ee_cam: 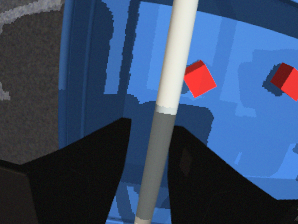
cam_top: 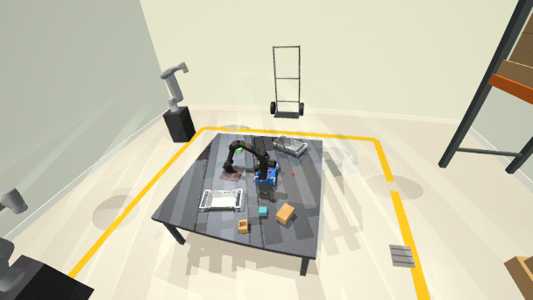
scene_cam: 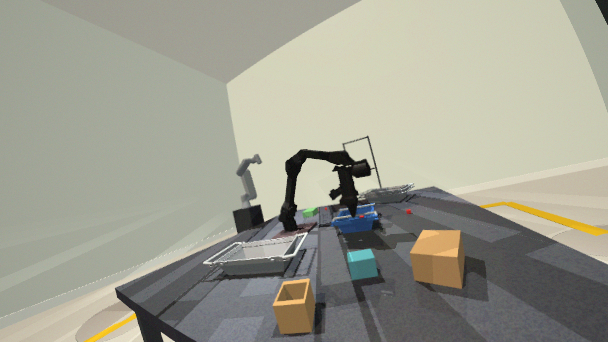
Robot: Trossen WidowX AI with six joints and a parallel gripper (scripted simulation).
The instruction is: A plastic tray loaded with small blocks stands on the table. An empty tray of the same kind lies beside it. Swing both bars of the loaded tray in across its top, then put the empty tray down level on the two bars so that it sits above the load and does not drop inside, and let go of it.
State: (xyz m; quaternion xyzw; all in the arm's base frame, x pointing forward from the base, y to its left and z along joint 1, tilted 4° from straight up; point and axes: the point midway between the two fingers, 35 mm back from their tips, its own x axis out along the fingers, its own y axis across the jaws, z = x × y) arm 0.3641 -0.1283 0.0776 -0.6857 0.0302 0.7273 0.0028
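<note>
The grey tray lies 310 mm behind my gripper tip, 240 mm to the right of it and 10 mm below it. From my gripper tip the other things lie so: red block 240 mm ahead, 110 mm to the left, 50 mm below; orange box 190 mm ahead, 330 mm to the right, 30 mm below; teal cube 20 mm ahead, 310 mm to the right, 40 mm below.
</note>
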